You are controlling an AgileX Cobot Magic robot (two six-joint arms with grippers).
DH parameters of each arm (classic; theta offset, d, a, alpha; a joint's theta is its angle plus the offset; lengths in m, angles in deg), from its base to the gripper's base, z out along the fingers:
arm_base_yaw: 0 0.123 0 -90
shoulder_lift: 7.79 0 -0.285 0
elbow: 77.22 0 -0.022 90
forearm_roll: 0 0.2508 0 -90
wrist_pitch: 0 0 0.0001 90
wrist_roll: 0 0.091 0 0
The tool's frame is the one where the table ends.
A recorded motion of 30 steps. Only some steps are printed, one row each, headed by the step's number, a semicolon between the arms.
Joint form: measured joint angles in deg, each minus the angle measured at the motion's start. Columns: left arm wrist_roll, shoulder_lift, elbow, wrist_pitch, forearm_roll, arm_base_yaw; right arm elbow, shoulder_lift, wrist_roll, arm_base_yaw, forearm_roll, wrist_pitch.
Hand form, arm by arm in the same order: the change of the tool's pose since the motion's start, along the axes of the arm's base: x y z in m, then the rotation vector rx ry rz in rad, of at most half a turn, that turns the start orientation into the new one. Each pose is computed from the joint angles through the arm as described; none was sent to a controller.
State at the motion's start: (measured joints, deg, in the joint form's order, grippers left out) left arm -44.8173 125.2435 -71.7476 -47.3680 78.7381 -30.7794; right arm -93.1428 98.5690 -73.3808 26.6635 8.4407 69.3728
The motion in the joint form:
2: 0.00 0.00 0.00 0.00 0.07 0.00; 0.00 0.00 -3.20 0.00 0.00 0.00
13: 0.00 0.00 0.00 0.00 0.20 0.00; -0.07 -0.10 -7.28 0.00 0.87 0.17
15: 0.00 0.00 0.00 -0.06 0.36 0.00; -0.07 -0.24 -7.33 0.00 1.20 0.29
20: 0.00 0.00 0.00 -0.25 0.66 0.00; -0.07 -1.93 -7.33 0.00 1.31 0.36
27: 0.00 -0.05 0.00 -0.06 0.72 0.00; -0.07 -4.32 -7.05 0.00 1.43 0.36
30: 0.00 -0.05 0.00 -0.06 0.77 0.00; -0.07 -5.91 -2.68 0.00 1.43 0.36
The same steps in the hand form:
2: -0.0001 0.0000 -0.0001 0.0007 -0.0004 -0.0009; 0.0000 0.0000 0.0000 -0.0138 -0.0155 0.0519
13: -0.0002 0.0000 -0.0002 0.0020 -0.0012 -0.0026; -0.0011 0.0009 0.0011 -0.0174 -0.0293 0.1182
15: -0.0004 0.0001 -0.0002 0.0028 -0.0019 -0.0054; -0.0019 0.0010 0.0020 -0.0122 -0.0276 0.1193
20: -0.0008 0.0000 -0.0002 0.0034 -0.0030 -0.0115; -0.0078 -0.0017 0.0125 0.0008 -0.0529 0.1191
27: -0.0007 0.0001 -0.0001 0.0059 -0.0048 -0.0101; -0.0164 -0.0058 0.0272 0.0205 -0.0889 0.1142
30: -0.0007 0.0002 -0.0002 0.0064 -0.0051 -0.0107; -0.0224 -0.0088 0.0367 0.0531 -0.0910 0.0446

